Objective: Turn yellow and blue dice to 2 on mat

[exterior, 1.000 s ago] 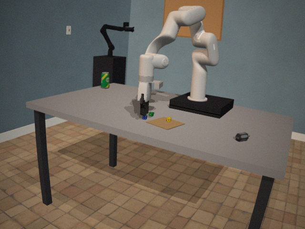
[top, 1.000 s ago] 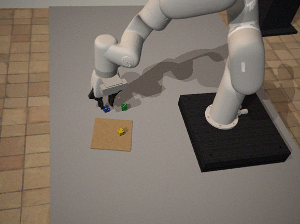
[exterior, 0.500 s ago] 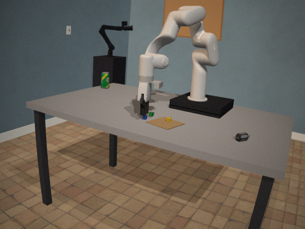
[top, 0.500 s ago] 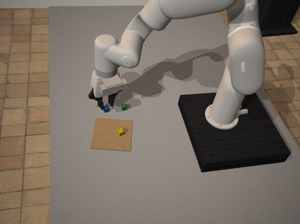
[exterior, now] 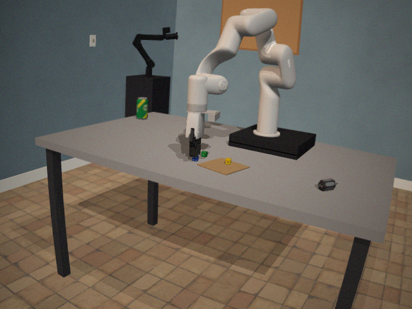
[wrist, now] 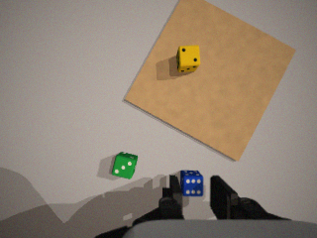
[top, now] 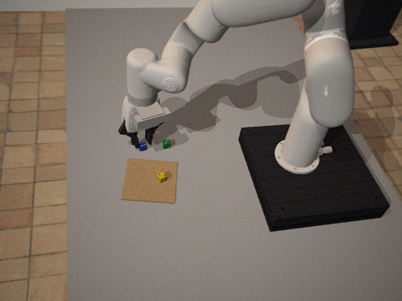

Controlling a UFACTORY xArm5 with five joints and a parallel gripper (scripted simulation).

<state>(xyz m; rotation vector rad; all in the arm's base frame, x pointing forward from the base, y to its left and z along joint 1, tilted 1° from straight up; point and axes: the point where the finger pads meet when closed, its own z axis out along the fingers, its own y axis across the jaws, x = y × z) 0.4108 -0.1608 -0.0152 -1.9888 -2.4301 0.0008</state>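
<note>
The blue die lies 3 cm below my hand. From my hand the other things lie so: green die (7 cm behind, 1 cm to the left, 3 cm below); then mat (12 cm to the left, 4 cm below); then yellow die (3 cm behind, 13 cm to the left, 3 cm below).
</note>
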